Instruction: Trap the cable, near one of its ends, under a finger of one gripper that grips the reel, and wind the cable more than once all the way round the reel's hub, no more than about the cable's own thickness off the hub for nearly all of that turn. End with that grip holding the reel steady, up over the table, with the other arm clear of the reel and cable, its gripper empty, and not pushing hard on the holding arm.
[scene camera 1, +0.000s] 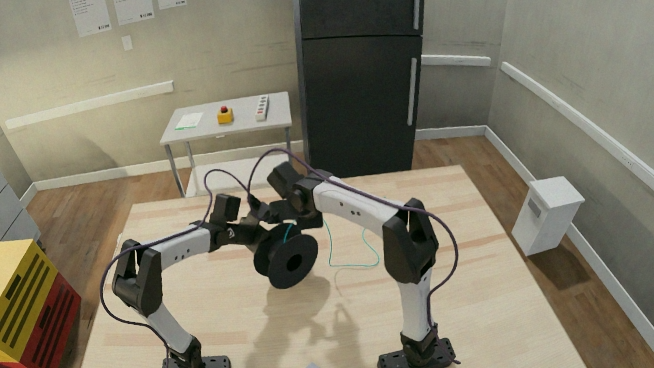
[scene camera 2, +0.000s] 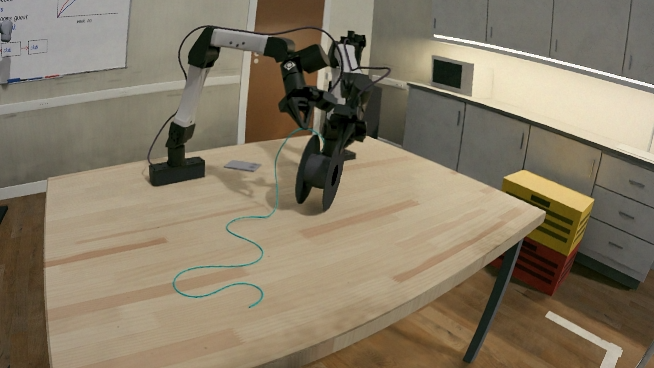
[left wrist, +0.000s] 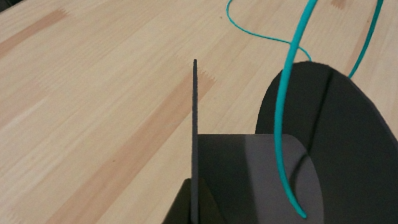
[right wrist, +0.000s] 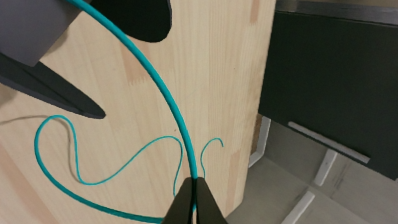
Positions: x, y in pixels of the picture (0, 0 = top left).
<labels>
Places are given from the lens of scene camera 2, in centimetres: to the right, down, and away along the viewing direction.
my left gripper (scene camera 2: 338, 152): 3, -8, 110
my right gripper (scene camera 2: 304, 129): -5, -13, 100
black reel (scene camera 2: 314, 170): -3, -3, 109
</labels>
